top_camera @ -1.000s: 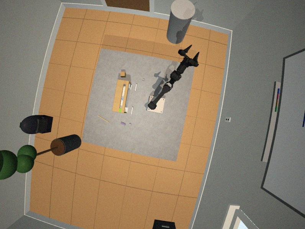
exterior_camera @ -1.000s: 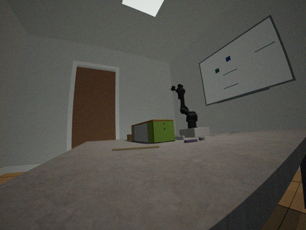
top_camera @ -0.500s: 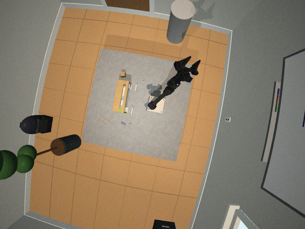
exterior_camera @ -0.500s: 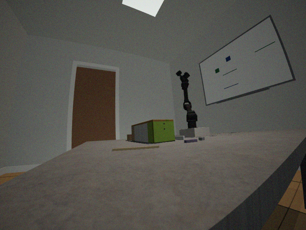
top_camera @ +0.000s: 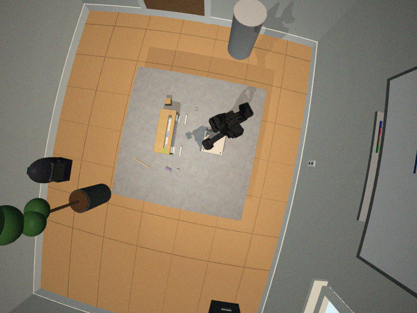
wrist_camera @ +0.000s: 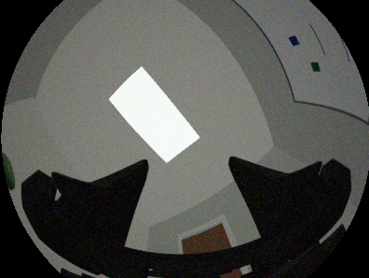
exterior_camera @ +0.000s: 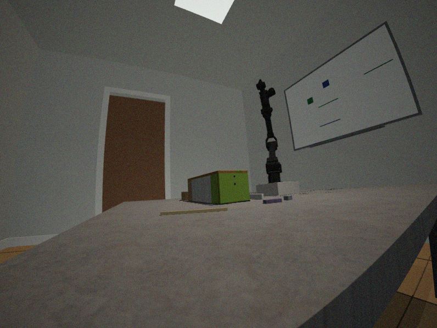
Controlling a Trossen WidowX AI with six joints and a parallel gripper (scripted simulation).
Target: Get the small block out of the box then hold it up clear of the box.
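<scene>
Now: gripper tip 750 mm above the blue block, 430 mm short of it and 150 mm to the right of it. The rest, counted from my gripper tip: thin wooden stick (840 mm below, 610 mm ahead, 480 mm to the left); tan cube (810 mm below, 570 mm ahead, 150 mm to the right); purple block (830 mm below, 440 mm to the left, 340 mm ahead).
</scene>
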